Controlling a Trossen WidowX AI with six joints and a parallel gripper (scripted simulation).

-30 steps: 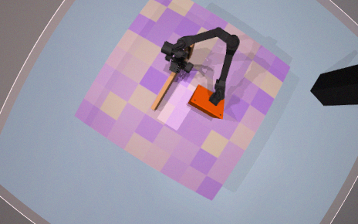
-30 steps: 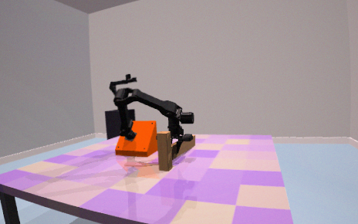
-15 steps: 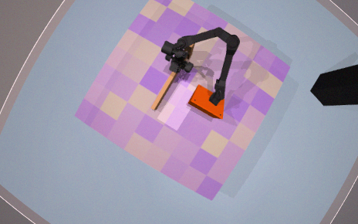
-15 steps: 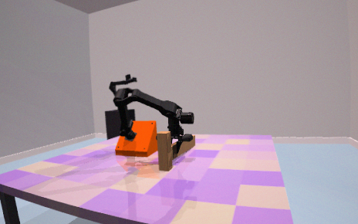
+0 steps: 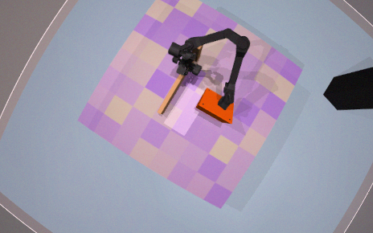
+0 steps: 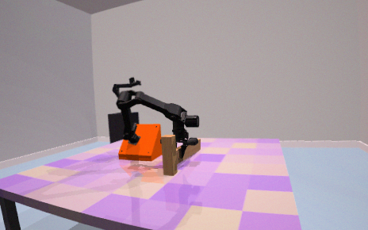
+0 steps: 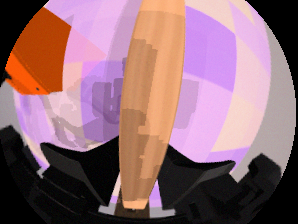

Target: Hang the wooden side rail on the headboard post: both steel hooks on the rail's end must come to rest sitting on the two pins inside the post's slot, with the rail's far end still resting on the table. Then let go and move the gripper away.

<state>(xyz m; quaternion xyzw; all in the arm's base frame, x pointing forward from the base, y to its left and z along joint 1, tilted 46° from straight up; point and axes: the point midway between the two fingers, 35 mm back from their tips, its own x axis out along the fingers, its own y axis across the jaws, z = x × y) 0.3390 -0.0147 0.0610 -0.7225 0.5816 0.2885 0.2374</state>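
Right now the wooden headboard post is 2 cm ahead of my gripper tip, 12 cm to the right of it and 4 cm above it.
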